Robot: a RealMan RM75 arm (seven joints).
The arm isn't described. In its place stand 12 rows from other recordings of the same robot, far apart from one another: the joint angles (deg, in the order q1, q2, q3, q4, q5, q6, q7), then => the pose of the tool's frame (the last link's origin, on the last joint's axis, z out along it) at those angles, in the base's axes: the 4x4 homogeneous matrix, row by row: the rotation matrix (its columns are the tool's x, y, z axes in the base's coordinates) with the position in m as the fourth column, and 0 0 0 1 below.
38.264 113.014 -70.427 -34.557 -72.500 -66.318 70.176 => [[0.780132, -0.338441, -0.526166, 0.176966], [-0.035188, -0.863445, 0.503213, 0.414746], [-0.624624, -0.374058, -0.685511, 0.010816], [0, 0, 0, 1]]
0.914 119.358 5.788 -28.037 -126.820 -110.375 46.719 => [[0.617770, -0.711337, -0.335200, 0.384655], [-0.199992, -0.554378, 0.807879, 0.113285], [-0.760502, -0.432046, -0.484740, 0.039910], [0, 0, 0, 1]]
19.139 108.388 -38.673 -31.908 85.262 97.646 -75.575 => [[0.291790, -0.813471, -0.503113, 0.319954], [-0.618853, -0.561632, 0.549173, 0.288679], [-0.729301, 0.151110, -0.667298, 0.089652], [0, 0, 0, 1]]
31.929 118.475 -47.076 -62.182 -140.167 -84.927 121.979 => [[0.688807, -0.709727, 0.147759, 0.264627], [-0.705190, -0.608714, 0.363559, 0.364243], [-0.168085, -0.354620, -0.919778, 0.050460], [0, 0, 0, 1]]
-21.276 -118.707 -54.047 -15.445 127.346 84.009 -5.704 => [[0.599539, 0.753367, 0.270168, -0.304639], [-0.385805, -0.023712, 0.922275, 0.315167], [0.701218, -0.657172, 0.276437, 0.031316], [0, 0, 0, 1]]
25.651 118.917 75.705 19.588 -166.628 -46.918 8.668 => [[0.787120, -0.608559, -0.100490, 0.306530], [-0.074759, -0.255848, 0.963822, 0.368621], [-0.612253, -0.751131, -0.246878, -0.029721], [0, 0, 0, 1]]
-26.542 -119.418 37.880 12.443 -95.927 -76.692 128.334 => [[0.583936, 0.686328, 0.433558, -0.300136], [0.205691, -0.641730, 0.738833, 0.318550], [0.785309, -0.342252, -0.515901, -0.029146], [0, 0, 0, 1]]
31.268 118.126 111.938 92.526 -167.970 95.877 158.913 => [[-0.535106, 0.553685, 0.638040, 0.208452], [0.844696, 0.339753, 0.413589, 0.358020], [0.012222, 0.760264, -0.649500, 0.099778], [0, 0, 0, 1]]
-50.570 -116.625 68.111 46.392 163.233 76.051 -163.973 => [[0.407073, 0.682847, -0.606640, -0.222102], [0.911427, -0.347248, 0.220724, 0.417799], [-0.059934, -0.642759, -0.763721, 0.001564], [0, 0, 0, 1]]
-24.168 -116.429 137.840 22.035 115.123 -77.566 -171.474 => [[0.715523, 0.648733, 0.259176, -0.285500], [-0.328956, -0.014410, 0.944235, 0.338797], [0.616292, -0.760879, 0.203094, 0.016863], [0, 0, 0, 1]]
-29.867 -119.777 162.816 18.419 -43.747 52.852 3.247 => [[0.923355, 0.227189, 0.309516, -0.261021], [-0.048259, -0.731075, 0.680589, 0.296099], [0.380902, -0.643362, -0.664078, -0.136233], [0, 0, 0, 1]]
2.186 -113.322 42.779 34.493 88.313 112.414 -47.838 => [[0.703551, 0.401832, 0.586128, -0.346946], [-0.005087, -0.821915, 0.569587, 0.146384], [0.710626, -0.403715, -0.576216, 0.067808], [0, 0, 0, 1]]
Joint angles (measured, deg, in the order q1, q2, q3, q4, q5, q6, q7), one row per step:
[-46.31, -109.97, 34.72, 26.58, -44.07, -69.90, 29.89]
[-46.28, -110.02, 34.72, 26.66, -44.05, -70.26, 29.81]
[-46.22, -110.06, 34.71, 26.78, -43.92, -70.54, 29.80]
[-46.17, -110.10, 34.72, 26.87, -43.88, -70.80, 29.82]
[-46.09, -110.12, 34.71, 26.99, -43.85, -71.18, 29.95]
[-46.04, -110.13, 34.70, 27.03, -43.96, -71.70, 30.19]
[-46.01, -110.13, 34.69, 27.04, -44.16, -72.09, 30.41]
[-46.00, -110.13, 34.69, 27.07, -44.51, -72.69, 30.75]
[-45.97, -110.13, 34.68, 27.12, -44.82, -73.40, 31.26]
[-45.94, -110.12, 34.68, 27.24, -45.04, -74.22, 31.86]
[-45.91, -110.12, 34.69, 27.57, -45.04, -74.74, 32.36]
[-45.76, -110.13, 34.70, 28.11, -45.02, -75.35, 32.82]
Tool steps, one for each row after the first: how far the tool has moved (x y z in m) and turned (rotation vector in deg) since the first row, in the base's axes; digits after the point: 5 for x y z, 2 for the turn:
[0.00044, -0.00080, -0.00046, -0.30, -0.18, -0.01]
[0.00036, -0.00157, -0.00064, -0.54, -0.19, -0.05]
[0.00047, -0.00224, -0.00091, -0.75, -0.25, -0.12]
[0.00052, -0.00315, -0.00096, -1.01, -0.31, -0.30]
[0.00113, -0.00420, -0.00128, -1.38, -0.55, -0.60]
[0.00183, -0.00486, -0.00147, -1.61, -0.82, -0.86]
[0.00329, -0.00564, -0.00169, -1.93, -1.25, -1.32]
[0.00469, -0.00671, -0.00191, -2.34, -1.63, -1.95]
[0.00612, -0.00793, -0.00191, -2.83, -1.91, -2.73]
[0.00700, -0.00831, -0.00110, -3.05, -1.80, -3.45]
[0.00738, -0.00898, 0.00034, -3.20, -1.64, -4.14]

